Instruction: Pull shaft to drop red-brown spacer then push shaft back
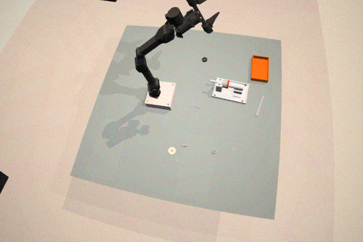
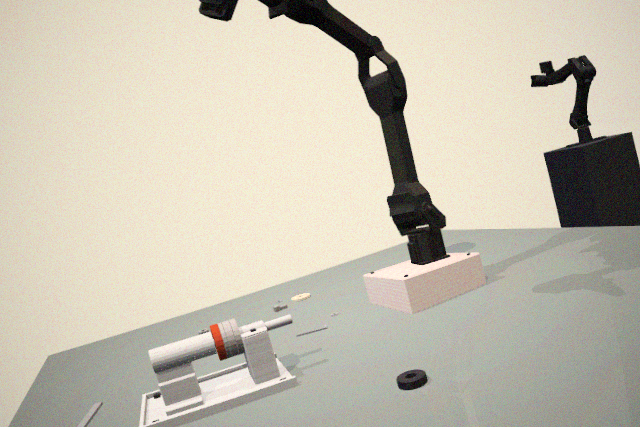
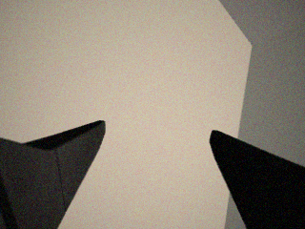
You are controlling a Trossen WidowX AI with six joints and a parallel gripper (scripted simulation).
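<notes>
Right now my gripper tip is 59 cm above the grey shaft, 10 cm short of it and 4 cm to the left of it. Also, from my gripper tip: black ring 67 cm below, 15 cm to the left, 10 cm behind; then orange-red spacer 60 cm below, 12 cm ahead, 4 cm to the right; then grey spacer 60 cm below, 10 cm ahead, 4 cm to the right.
</notes>
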